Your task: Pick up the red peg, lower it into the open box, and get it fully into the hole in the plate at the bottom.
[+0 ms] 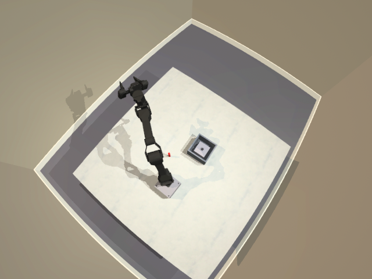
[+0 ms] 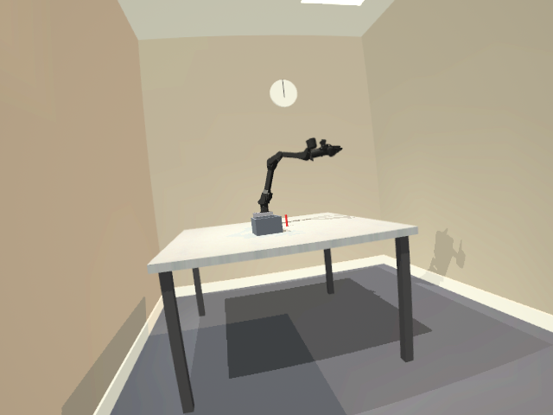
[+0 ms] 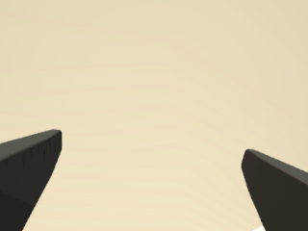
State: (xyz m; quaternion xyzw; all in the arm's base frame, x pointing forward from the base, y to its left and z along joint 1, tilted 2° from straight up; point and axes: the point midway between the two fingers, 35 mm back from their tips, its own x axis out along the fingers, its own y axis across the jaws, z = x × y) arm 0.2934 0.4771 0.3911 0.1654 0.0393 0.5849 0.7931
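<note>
The red peg lies 46 cm below my gripper tip, 40 cm to the right of it and 13 cm behind it. From my gripper tip the other things lie so: grey box: 57 cm to the right, 47 cm below, 5 cm ahead.
</note>
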